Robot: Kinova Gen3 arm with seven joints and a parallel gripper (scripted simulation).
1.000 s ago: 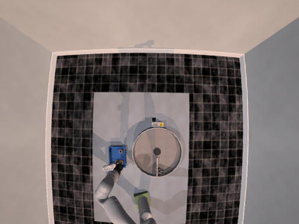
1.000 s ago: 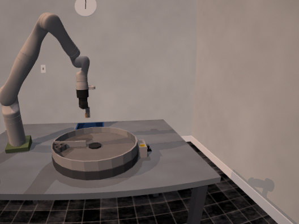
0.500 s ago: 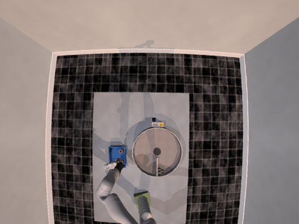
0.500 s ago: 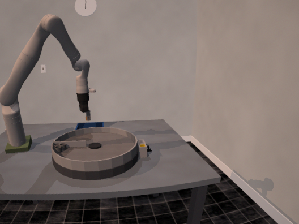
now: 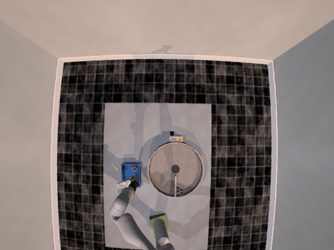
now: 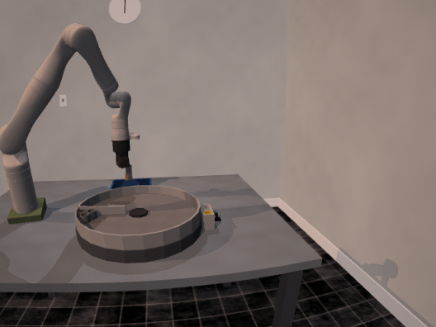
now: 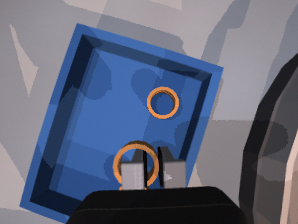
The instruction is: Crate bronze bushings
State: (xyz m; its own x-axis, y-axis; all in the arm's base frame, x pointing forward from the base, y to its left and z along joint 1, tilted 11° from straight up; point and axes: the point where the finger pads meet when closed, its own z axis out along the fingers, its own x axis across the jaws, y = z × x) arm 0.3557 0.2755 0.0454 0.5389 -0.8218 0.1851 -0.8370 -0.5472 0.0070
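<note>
My hand is 30 mm to the right of the blue crate and 80 mm above it. Also, from my hand: round turning table (120 mm ahead, 300 mm to the right, 50 mm below).
</note>
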